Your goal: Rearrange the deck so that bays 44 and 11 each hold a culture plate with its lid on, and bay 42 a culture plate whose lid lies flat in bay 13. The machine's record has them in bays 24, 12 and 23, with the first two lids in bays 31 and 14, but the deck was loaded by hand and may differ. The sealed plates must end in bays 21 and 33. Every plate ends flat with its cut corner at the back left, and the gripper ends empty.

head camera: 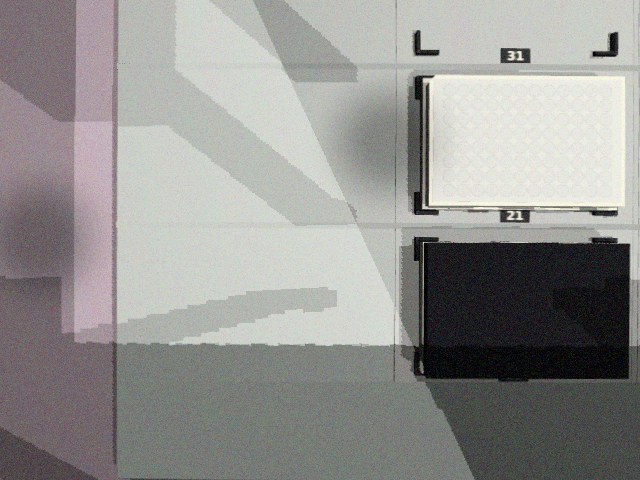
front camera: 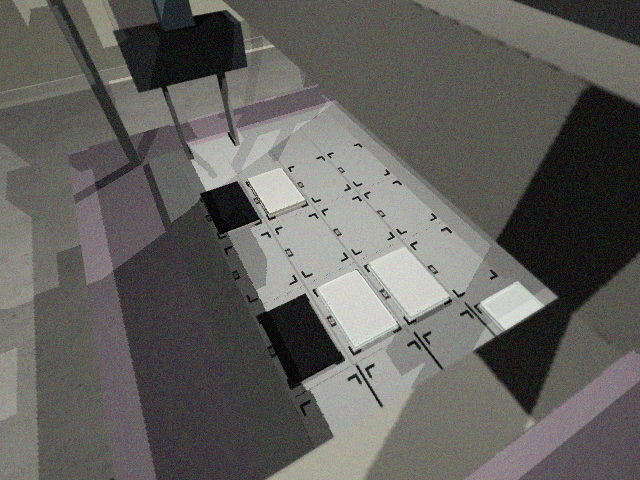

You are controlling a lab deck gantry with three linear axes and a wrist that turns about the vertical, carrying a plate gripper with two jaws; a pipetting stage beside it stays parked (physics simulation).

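Frame: origin at the robot's base, x right, y up, z back, level; millimetres.
Seen in the pictures: gripper, between the fingertips: (front camera: 212, 147); robot's base, origin of its link: (head camera: 418, 369) (front camera: 201, 199).
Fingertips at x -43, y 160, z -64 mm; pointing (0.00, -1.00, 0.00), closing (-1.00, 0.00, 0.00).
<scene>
Offsets run from my fingertips to a thing's top centre. "pt": to the spot under its first point. Level surfaces: height alone.
My gripper (front camera: 212, 149) is high over the far end of the deck in the front view, jaws apart with no plate between them. It does not show in the head view. A cream-white plate with faint well circles @[dx -107, dy -146, dz +0 mm] (front camera: 276, 190) (head camera: 527, 142) lies flat in bay 21, cut corner at the back left. A black-topped piece @[dx +0, dy -143, dz +0 mm] (front camera: 230, 206) (head camera: 526, 310) lies in bay 11. Another black-topped piece @[dx +0, dy -152, dz -328 mm] (front camera: 302, 338) is in bay 13. White pieces with clear rims lie in bay 23 @[pt dx -104, dy -146, dz -334 mm] (front camera: 356, 308) and bay 33 @[pt dx -212, dy -145, dz -333 mm] (front camera: 408, 281). A pale piece @[dx -321, dy -131, dz -492 mm] (front camera: 509, 305) is in bay 44, partly hidden. Whether lids are on is unclear.
The deck @[dy -160 mm] (front camera: 305, 245) (head camera: 248, 258) has black corner brackets and bay labels. Bay 31's label @[pt dx -168, dy -160, dz +0 mm] (head camera: 515, 55) shows behind bay 21. A slanted post (front camera: 98, 87) stands at the back left. Pinkish rails edge the deck, and dark shadows cross it.
</scene>
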